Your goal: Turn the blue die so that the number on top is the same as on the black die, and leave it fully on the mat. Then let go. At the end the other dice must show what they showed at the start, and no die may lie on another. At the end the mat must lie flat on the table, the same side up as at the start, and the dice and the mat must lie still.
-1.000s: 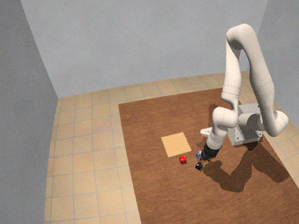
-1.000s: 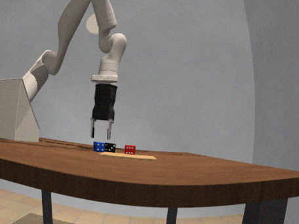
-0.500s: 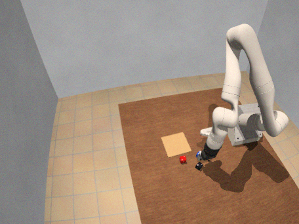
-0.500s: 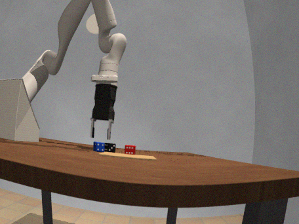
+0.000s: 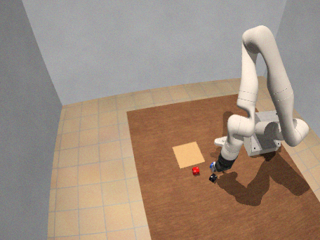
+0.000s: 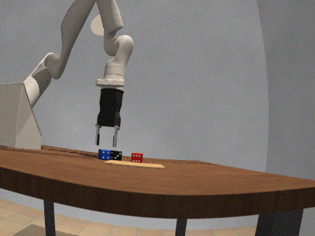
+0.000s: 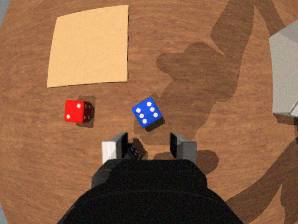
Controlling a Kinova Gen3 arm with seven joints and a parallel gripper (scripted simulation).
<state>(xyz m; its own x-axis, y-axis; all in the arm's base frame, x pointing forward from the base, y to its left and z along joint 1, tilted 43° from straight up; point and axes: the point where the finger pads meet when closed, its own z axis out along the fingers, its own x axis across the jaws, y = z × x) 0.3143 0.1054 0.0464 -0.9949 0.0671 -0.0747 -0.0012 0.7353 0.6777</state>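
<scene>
Right now the blue die is 30 mm to the right of my hand and 40 mm below it. The rest, counted from my hand: red die (100 mm ahead, 40 mm to the right, 40 mm below); then black die (30 mm ahead, 30 mm to the left, 40 mm below); then tan mat (100 mm ahead, 150 mm to the right, 60 mm below).
</scene>
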